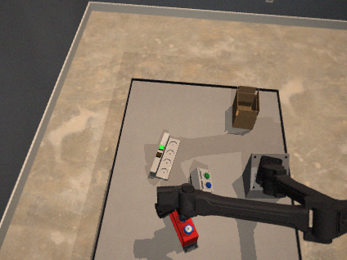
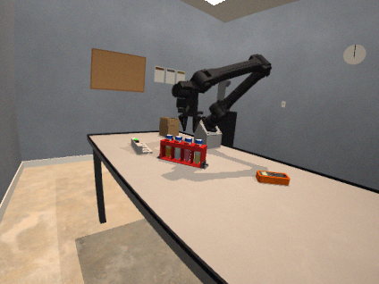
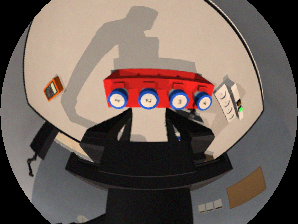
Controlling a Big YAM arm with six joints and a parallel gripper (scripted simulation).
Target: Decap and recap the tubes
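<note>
Right now the blue key is 170 mm to the right of my hand, 90 mm below it and 90 mm behind it. From my hand the other things lie so: green key 220 mm to the right, 90 mm below, 80 mm behind; key housing 190 mm to the right, 110 mm below, 70 mm behind; blue tube cap 90 mm to the right, 50 mm below, 50 mm ahead.
</note>
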